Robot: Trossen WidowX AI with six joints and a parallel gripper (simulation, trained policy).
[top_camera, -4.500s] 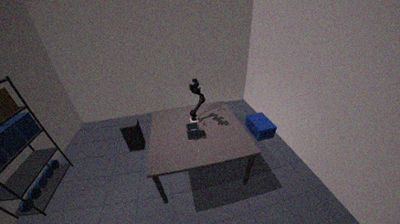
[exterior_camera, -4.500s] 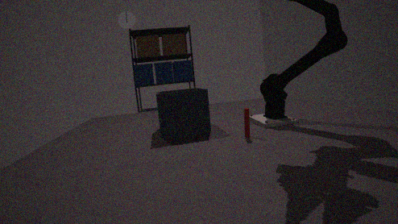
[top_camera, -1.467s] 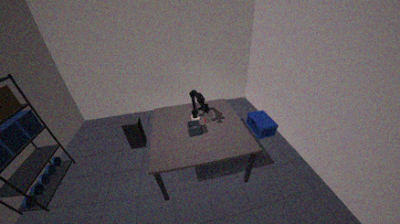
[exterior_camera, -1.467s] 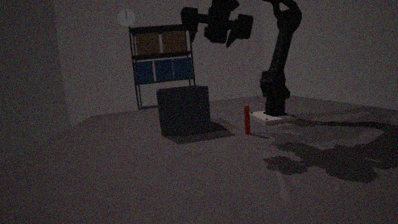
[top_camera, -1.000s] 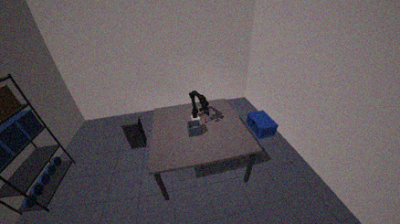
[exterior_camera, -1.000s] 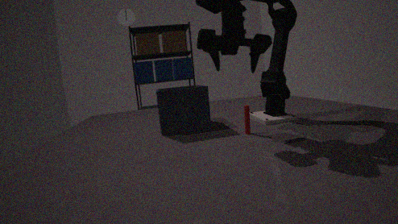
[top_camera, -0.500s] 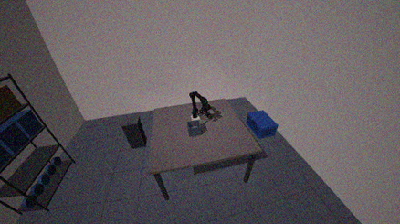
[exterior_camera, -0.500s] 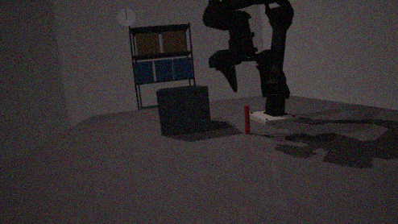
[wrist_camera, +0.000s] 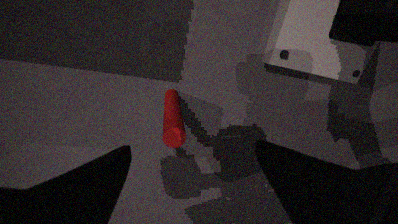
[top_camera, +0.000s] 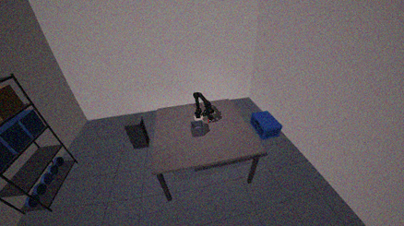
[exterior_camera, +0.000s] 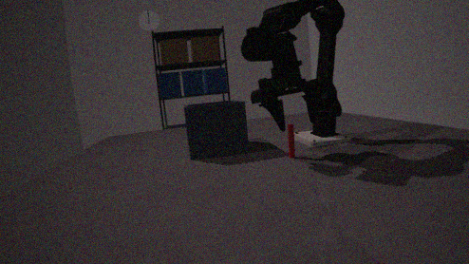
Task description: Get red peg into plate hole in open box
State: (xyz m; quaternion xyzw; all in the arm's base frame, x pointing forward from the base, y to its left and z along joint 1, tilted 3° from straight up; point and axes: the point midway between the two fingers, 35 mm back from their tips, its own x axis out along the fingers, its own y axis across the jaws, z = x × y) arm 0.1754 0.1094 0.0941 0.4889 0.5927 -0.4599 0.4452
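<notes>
My gripper tip is 10 mm short of the red peg, 10 mm to the left of it and 30 mm above it.
</notes>
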